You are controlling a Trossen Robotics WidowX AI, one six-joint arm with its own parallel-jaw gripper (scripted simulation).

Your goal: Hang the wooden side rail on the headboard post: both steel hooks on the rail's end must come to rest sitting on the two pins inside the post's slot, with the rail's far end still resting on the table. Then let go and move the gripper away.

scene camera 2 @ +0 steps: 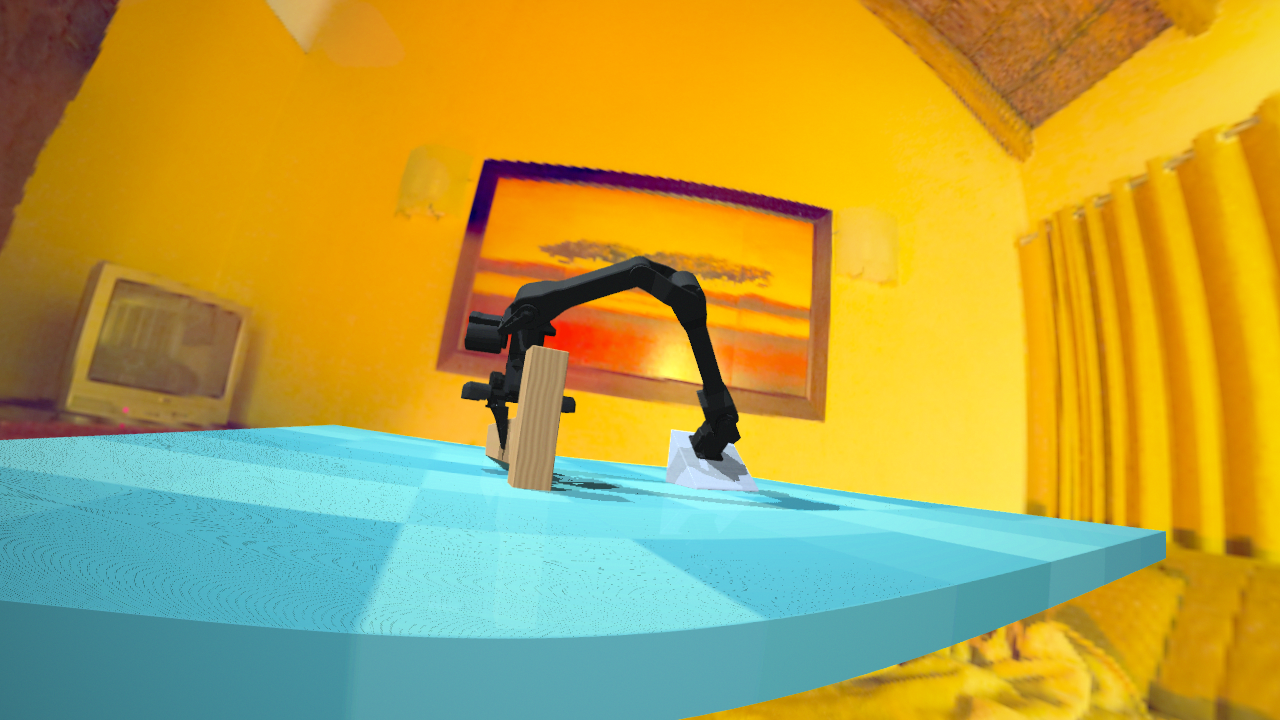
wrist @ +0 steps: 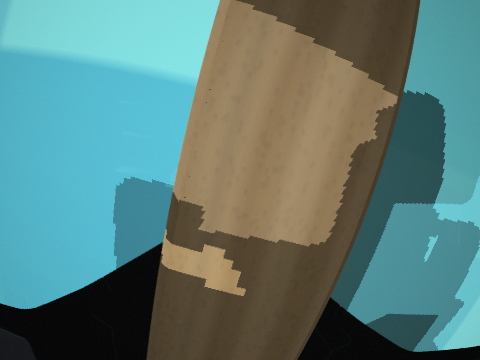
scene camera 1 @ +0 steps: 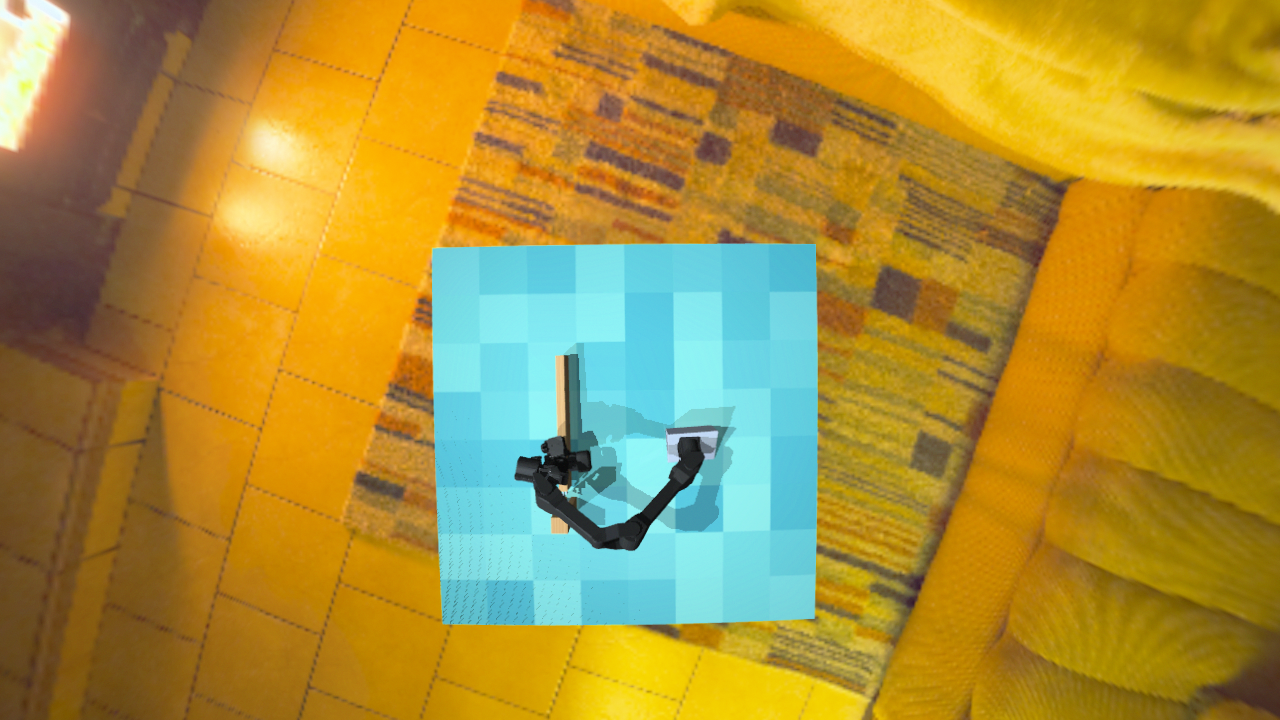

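Observation:
My gripper is there for me to see, and it appears in the wrist view and in scene camera 1 as well. I also see a wooden side rail.

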